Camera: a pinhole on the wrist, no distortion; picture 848 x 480 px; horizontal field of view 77.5 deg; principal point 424.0 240.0 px. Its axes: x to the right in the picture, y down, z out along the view. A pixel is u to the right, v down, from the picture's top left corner.
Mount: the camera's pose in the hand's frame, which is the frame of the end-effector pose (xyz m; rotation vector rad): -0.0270 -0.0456 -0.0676 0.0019 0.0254 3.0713
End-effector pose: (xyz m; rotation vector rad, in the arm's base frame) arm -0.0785 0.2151 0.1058 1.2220 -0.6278 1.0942
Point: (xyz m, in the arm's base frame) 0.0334 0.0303 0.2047
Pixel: 245 251
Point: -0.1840 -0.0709 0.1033
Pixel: 616 17
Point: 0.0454 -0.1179 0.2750
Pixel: 290 221
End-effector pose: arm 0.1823 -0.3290 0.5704 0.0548 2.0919 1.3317
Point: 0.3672 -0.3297 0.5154
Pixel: 681 428
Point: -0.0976 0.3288 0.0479
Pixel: outside the picture
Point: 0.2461 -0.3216 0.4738
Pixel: 303 436
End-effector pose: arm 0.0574 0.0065 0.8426 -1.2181 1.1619 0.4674
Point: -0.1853 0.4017 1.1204
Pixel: outside the picture
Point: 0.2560 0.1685 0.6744
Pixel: 81 189
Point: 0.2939 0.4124 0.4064
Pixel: 84 39
